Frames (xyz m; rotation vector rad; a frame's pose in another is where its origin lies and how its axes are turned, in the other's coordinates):
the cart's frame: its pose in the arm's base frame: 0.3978 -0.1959 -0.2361 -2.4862 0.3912 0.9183
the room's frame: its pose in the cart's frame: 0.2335 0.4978 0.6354 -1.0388 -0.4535 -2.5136
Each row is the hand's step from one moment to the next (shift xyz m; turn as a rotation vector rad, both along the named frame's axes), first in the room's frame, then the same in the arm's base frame.
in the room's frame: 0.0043 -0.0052 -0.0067 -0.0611 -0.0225 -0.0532
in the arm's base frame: -0.0059 -0.0008 0.0074 0.0388 -0.0511 0.0543
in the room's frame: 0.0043 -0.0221 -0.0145 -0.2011 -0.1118 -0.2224
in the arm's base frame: -0.0156 -0.0132 0.0173 0.1090 -0.1933 0.2306
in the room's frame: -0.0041 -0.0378 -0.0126 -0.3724 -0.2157 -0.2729
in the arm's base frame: -0.0190 -0.0308 0.0172 0.1831 -0.3766 0.2903
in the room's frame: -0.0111 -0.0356 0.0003 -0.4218 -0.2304 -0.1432
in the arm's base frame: -0.0134 -0.0346 0.0040 0.2000 -0.4302 0.1626
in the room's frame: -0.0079 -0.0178 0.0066 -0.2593 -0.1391 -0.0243
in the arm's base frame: -0.0055 -0.0193 -0.0044 0.1184 -0.2680 0.0364
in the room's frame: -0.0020 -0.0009 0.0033 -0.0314 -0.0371 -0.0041
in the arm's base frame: 0.0007 -0.0022 -0.0032 0.0019 -0.0481 0.0082
